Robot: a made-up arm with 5 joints. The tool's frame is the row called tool.
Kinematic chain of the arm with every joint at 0, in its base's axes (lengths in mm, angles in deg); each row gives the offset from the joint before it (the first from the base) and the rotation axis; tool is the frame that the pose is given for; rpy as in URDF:
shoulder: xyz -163 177 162 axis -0.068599 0.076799 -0.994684
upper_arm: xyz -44 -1 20 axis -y
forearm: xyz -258 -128 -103 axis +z
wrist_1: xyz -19 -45 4 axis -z
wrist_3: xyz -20 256 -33 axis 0.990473 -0.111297 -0.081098
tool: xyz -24 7 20 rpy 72.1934 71.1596 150.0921
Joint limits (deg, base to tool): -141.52..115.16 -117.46..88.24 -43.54..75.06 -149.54..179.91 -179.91..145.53
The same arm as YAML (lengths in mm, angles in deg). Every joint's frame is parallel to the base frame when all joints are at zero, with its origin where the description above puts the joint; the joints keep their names.
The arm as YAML. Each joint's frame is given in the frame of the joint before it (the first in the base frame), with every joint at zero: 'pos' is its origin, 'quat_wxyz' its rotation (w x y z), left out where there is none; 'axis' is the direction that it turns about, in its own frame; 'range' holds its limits. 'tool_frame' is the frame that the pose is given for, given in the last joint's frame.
length_unit: mm
angle_unit: deg
joints:
  - joint: shoulder
    pos: [-163.0, 177.0, 162.0]
    axis: [-0.068599, 0.076799, -0.994684]
    range: [-141.52, 115.16]
  - joint: upper_arm
    pos: [-44.0, -1.0, 20.0]
    axis: [0.0, -1.0, 0.0]
    range: [-117.46, 88.24]
  - joint: forearm
    pos: [-258.0, -128.0, -103.0]
    axis: [0.0, 0.0, 1.0]
    range: [-43.54, 75.06]
  - joint: wrist_1
    pos: [-19.0, -45.0, 4.0]
    axis: [0.0, 0.0, -1.0]
    range: [-149.54, 179.91]
  - joint: wrist_3
    pos: [-20.0, 256.0, -33.0]
    axis: [0.990473, -0.111297, -0.081098]
    range: [-179.91, 145.53]
tool_frame:
  pos: [-24.0, 7.0, 20.0]
  quat_wxyz: [0.500758, -0.330572, 0.584247, 0.54646]

